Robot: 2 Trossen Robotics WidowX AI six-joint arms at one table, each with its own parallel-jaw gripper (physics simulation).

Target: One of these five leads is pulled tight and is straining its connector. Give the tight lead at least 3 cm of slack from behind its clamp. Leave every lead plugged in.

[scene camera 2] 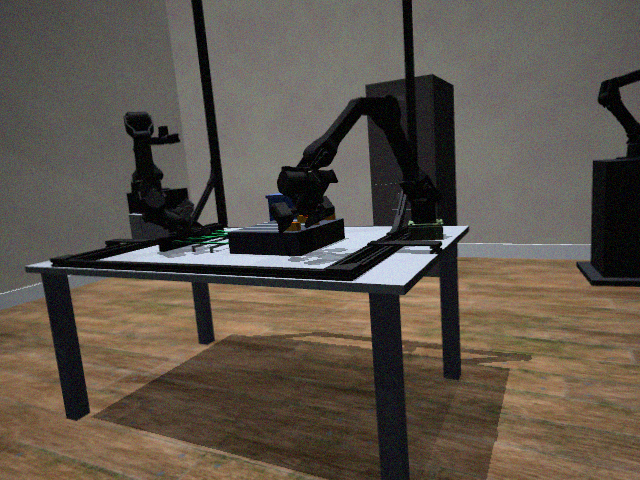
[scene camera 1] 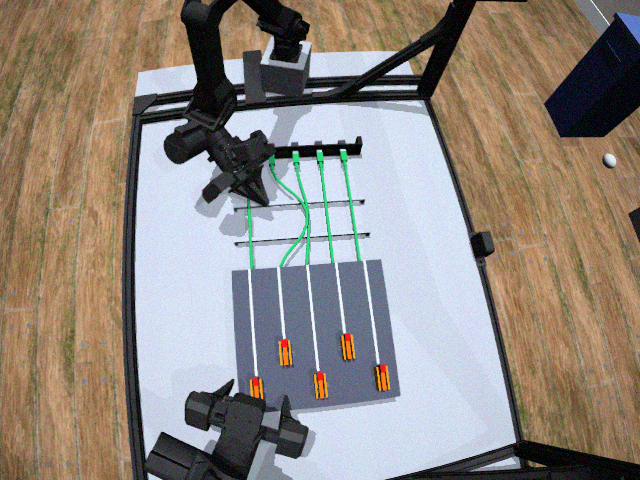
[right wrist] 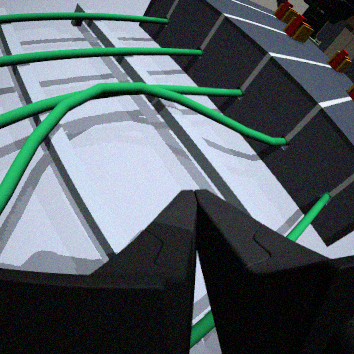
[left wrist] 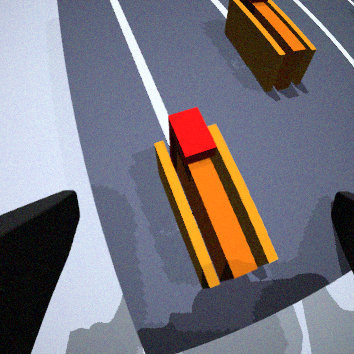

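Seen in the pictures: left gripper, fingertip midpoint: (scene camera 2: pixel 292 229) (scene camera 1: pixel 259 388) (left wrist: pixel 210 205); right gripper, fingertip midpoint: (scene camera 2: pixel 211 233) (scene camera 1: pixel 267 205) (right wrist: pixel 193 202); left arm's base, link origin: (scene camera 2: pixel 425 222); right arm's base, link origin: (scene camera 1: pixel 286 52).
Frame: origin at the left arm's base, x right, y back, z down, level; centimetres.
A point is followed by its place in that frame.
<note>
Five green leads run from a black clamp bar (scene camera 1: pixel 318 149) {x 10.5, y -78.2, z 1.7 cm} across two thin rails (scene camera 1: pixel 304 204) {x 2.6, y -66.7, z 1.5 cm} to a grey block (scene camera 1: pixel 318 314) (scene camera 2: pixel 285 240). The leftmost lead (scene camera 1: pixel 250 238) {x -9.9, y -63.9, z 2.0 cm} (right wrist: pixel 310 217) {x -10.9, y -60.7, z 2.0 cm} is straight. The second lead (scene camera 1: pixel 295 192) {x 1.9, y -69.8, z 1.7 cm} (right wrist: pixel 197 105) {x -1.3, y -60.3, z 1.7 cm} bows sideways against the third. My right gripper (scene camera 1: pixel 260 196) {x -4.6, y -68.4, z -0.2 cm} (right wrist: pixel 193 202) {x -4.6, y -68.4, z -0.2 cm} (scene camera 2: pixel 177 223) is shut and empty, right above the leftmost lead near the far rail. My left gripper (scene camera 1: pixel 257 390) {x -18.0, y -36.5, z -2.1 cm} (left wrist: pixel 210 205) {x -18.0, y -36.5, z -2.1 cm} (scene camera 2: pixel 294 220) {x -18.0, y -36.5, z -2.1 cm} is open, straddling the leftmost orange connector (scene camera 1: pixel 256 388) {x -18.2, y -36.7, z -4.3 cm} (left wrist: pixel 218 214) {x -18.6, y -35.8, z -4.3 cm} with its red plug (left wrist: pixel 191 131) {x -17.9, y -37.7, z -5.0 cm}.
Other orange connectors (scene camera 1: pixel 285 352) {x -11.6, y -40.5, z -4.3 cm} (scene camera 1: pixel 348 346) {x -1.5, y -37.5, z -4.3 cm} (scene camera 1: pixel 382 377) {x 1.6, y -30.3, z -4.3 cm} (left wrist: pixel 270 42) {x -12.8, y -39.4, z -4.2 cm} stand on the block, each at the end of a white line. A black frame (scene camera 1: pixel 456 186) {x 38.8, y -60.5, z 5.2 cm} rims the table, with a small black box (scene camera 1: pixel 482 244) {x 33.6, y -44.8, z -0.2 cm} on its right side. A grey box (scene camera 1: pixel 285 71) {x 9.6, y -96.6, z -5.4 cm} sits at the back.
</note>
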